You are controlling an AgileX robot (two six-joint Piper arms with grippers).
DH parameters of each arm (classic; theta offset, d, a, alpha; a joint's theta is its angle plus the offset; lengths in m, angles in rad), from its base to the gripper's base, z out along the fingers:
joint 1: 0 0.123 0 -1.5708
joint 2: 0.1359 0 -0.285 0
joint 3: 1.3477 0 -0.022 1.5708
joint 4: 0 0.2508 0 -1.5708
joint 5: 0 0 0.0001 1.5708
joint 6: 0 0.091 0 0
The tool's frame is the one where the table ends.
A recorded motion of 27 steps. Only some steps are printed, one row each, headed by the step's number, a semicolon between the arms.
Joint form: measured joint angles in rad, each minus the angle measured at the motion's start. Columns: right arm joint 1, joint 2, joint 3, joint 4, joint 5, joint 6; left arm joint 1, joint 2, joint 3, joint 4, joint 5, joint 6.
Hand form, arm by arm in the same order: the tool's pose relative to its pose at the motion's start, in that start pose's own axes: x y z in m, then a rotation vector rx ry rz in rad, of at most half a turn. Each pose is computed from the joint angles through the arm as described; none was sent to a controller.
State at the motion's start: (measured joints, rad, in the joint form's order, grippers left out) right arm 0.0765 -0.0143 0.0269 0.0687 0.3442 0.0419; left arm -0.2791 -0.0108 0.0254 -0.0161 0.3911 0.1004
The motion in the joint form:
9: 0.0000 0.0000 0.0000 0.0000 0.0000 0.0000; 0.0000 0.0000 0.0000 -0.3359 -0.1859 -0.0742
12: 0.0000 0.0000 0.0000 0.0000 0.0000 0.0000; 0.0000 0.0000 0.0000 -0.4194 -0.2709 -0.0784
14: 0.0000 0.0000 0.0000 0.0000 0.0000 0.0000; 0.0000 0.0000 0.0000 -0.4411 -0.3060 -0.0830
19: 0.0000 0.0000 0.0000 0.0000 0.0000 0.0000; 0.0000 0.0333 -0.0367 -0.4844 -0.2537 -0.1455
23: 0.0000 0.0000 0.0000 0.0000 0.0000 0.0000; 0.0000 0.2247 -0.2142 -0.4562 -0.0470 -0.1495
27: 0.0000 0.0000 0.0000 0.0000 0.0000 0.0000; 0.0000 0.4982 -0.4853 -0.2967 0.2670 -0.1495
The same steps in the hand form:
9: 0.0000 0.0000 0.0000 0.0000 0.0000 0.0000; -0.0183 -0.0043 -0.0019 0.0872 -0.1905 -0.3955
12: 0.0000 0.0000 0.0000 0.0000 0.0000 0.0000; -0.0256 -0.0019 -0.0037 0.0901 -0.2737 -0.4849
14: 0.0000 0.0000 0.0000 0.0000 0.0000 0.0000; -0.0283 -0.0005 -0.0045 0.0868 -0.3076 -0.5126
19: 0.0000 0.0000 0.0000 0.0000 0.0000 0.0000; -0.0350 -0.0025 -0.0056 0.1215 -0.2572 -0.6131
23: 0.0000 0.0000 0.0000 0.0000 0.0000 0.0000; -0.0687 -0.0076 -0.0052 0.1616 -0.0403 -0.5758
27: 0.0000 0.0000 0.0000 0.0000 0.0000 0.0000; -0.1158 -0.0067 0.0048 0.1550 0.2751 -0.4070

